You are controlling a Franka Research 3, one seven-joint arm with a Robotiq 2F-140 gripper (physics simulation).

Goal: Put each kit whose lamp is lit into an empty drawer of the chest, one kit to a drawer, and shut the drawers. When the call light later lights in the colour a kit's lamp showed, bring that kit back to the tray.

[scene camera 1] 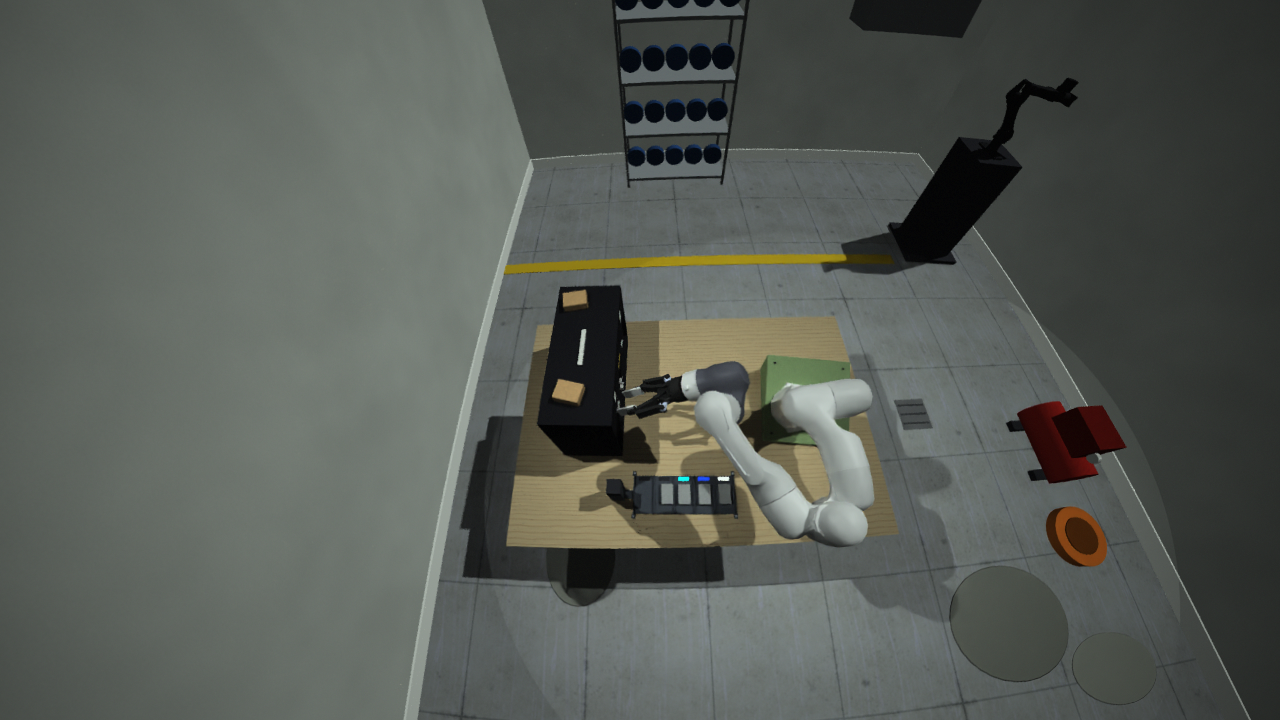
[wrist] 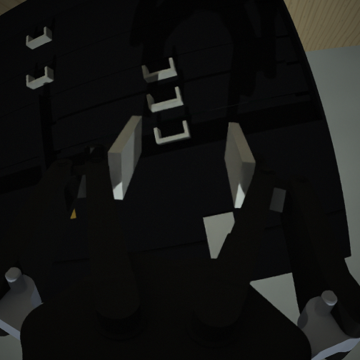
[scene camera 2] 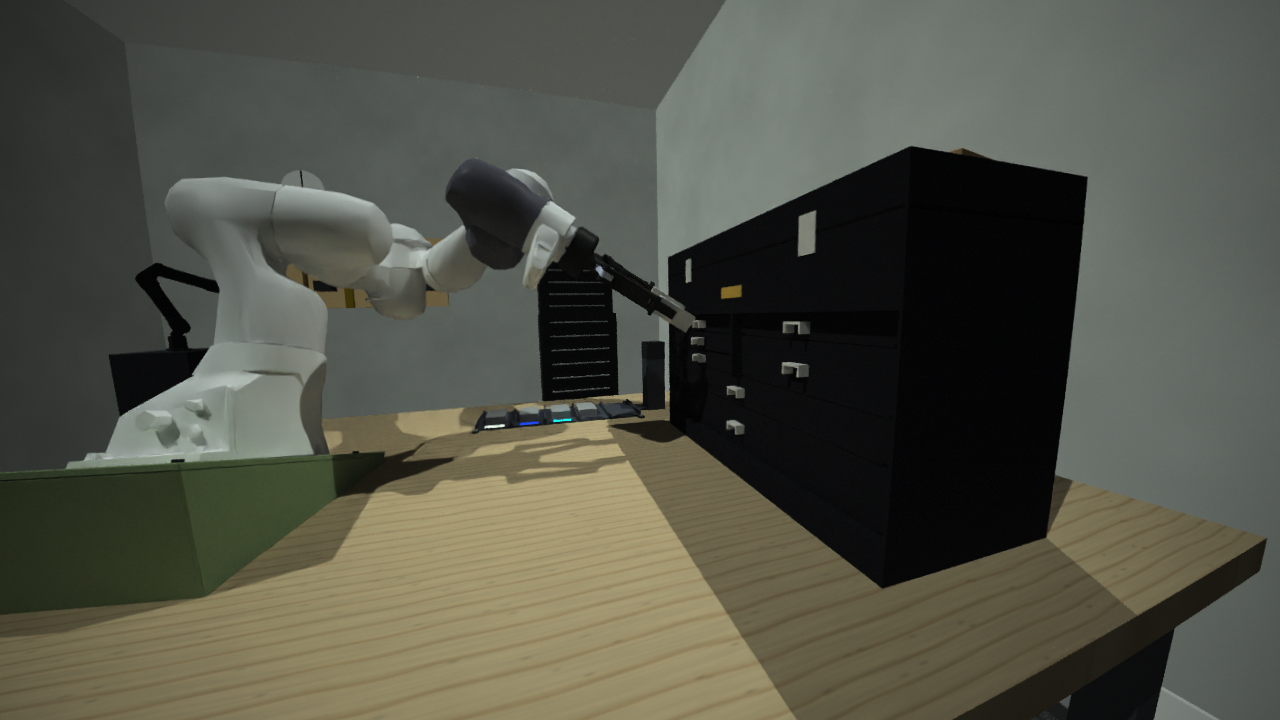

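The black chest stands at the table's left in scene camera 1; its drawers look shut. My gripper is partly open and empty, tilted down at the chest's front. In the wrist view, the nearest handle of a column of three shows between the fingertips; contact cannot be told. Kits sit in the dark tray: one with a cyan lamp, one blue, one white, and one unlit.
A dark post stands by the tray's end, showing no lit colour. Two orange-brown blocks lie on the chest. The green base carries the arm. The arm reaches over the wooden table.
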